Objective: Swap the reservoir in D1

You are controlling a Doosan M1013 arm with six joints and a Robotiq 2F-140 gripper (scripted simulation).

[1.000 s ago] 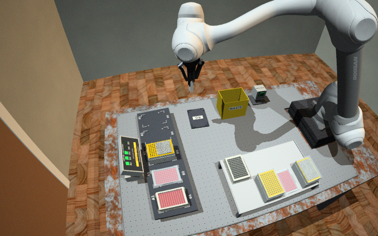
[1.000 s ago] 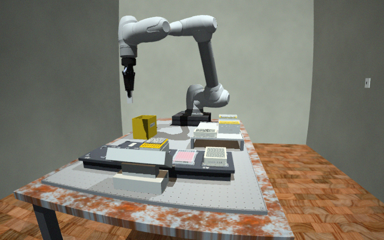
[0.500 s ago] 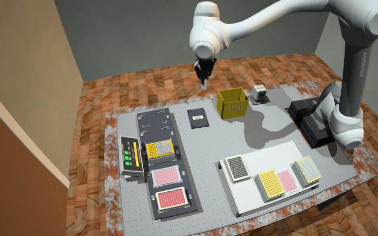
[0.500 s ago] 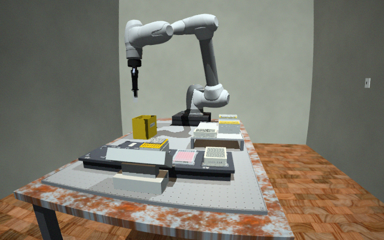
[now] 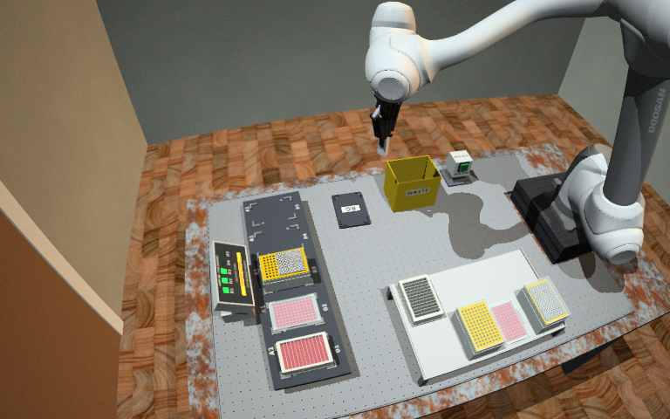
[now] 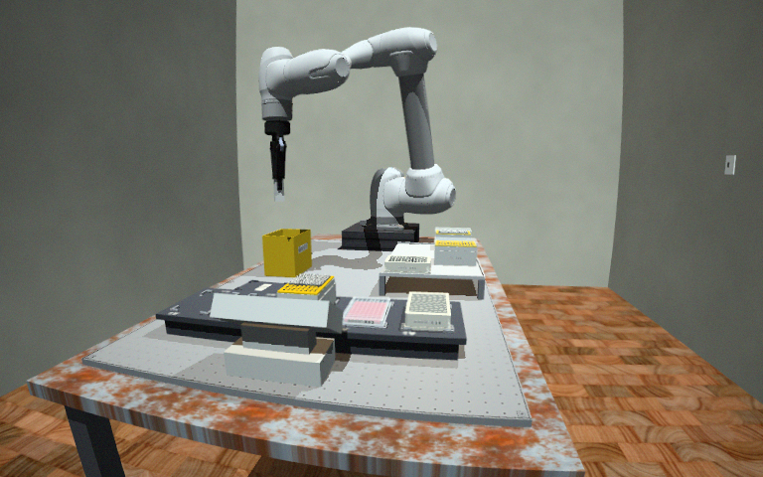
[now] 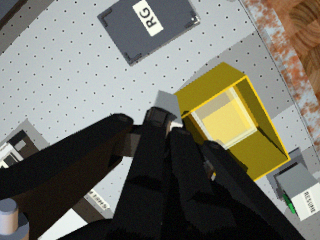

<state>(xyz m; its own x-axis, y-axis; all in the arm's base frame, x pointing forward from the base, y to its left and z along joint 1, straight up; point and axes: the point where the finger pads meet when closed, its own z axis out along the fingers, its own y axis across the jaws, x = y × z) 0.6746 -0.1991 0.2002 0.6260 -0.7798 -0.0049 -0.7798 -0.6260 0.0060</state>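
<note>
Now: hand 350 mm past the resume key post, 220 mm above it and 80 mm to the left of it. Also, from my hand: shelf label (280 mm to the left, 280 mm below, 170 mm behind); then waste bin (240 mm below, 130 mm behind, 40 mm to the right); then RG nest (280 mm below, 80 mm ahead, 20 mm to the right).
</note>
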